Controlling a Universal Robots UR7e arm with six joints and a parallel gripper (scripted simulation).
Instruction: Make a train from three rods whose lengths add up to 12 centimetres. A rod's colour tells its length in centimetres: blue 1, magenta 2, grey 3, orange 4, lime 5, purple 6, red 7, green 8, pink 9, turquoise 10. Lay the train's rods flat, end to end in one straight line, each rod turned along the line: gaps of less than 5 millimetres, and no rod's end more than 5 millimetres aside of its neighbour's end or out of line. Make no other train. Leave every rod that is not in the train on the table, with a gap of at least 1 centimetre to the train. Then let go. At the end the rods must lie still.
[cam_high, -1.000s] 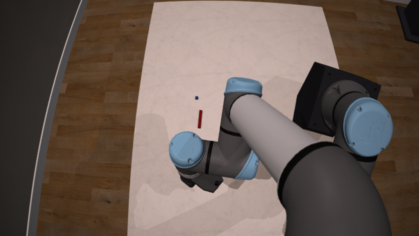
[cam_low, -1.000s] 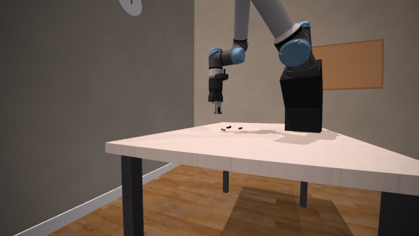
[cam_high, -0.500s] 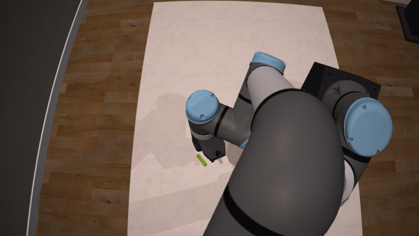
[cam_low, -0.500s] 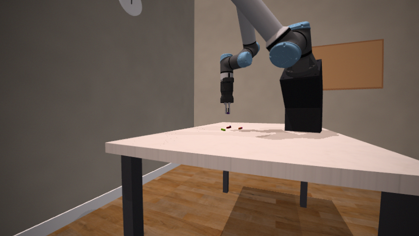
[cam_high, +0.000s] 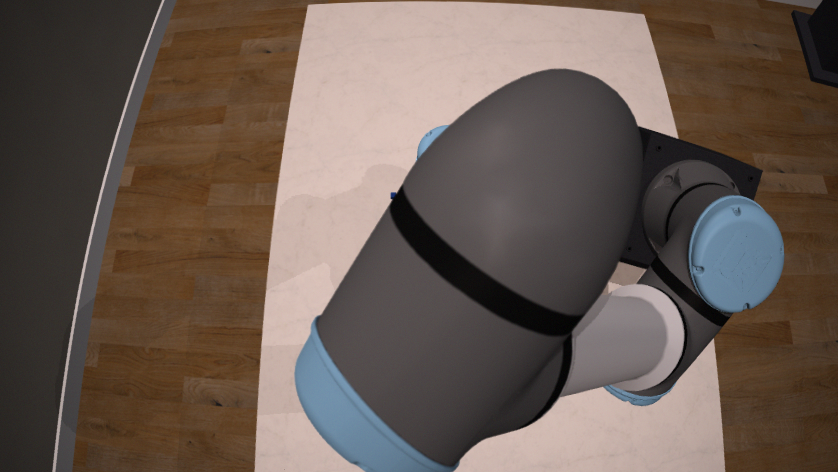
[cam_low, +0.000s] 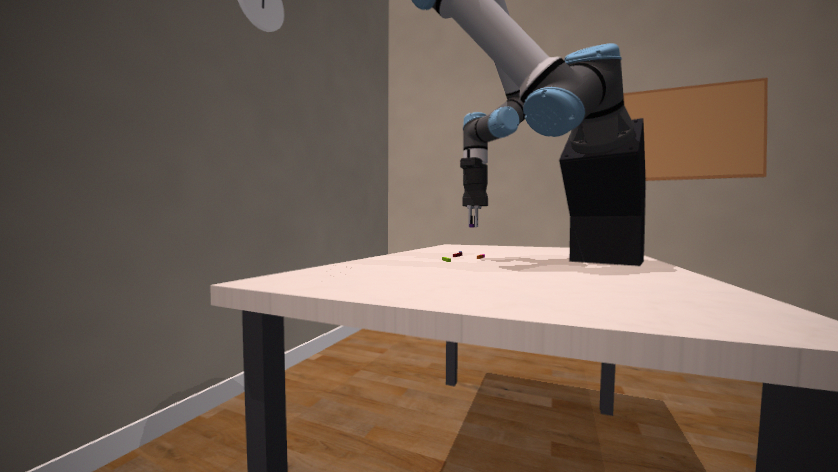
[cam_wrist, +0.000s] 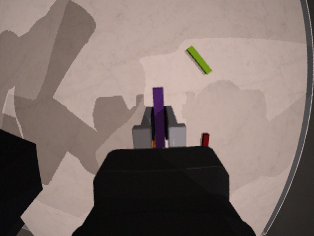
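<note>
The orange rod is 6 cm to the right of my hand and 11 cm below it. The rest, counted from my hand: magenta rod: 9 cm to the right, 11 cm below; then purple rod: 1 cm below; then lime rod: 6 cm ahead, 7 cm to the left, 11 cm below.
</note>
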